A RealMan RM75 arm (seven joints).
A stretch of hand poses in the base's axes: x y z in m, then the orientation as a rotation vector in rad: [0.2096 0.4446 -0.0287 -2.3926 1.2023 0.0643]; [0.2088 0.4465 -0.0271 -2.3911 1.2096 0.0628]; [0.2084 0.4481 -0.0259 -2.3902 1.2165 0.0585]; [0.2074 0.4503 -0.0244 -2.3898 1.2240 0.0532]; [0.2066 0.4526 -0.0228 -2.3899 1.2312 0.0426]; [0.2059 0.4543 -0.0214 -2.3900 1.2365 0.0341]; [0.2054 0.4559 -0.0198 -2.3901 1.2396 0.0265]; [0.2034 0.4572 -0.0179 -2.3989 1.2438 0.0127]
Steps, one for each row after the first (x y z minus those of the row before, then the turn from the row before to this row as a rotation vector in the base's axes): [-0.0008 0.0019 0.0016 -0.0018 0.0010 -0.0053]; [-0.0004 0.0016 0.0012 -0.0030 -0.0007 -0.0053]; [-0.0010 0.0022 0.0015 -0.0039 -0.0010 -0.0057]; [-0.0008 0.0023 0.0016 -0.0059 -0.0043 -0.0062]; [-0.0007 0.0017 0.0014 -0.0046 -0.0036 -0.0046]; [-0.0005 0.0016 0.0016 -0.0036 -0.0037 -0.0031]; [-0.0020 0.0013 0.0019 -0.0131 -0.0043 -0.0019]
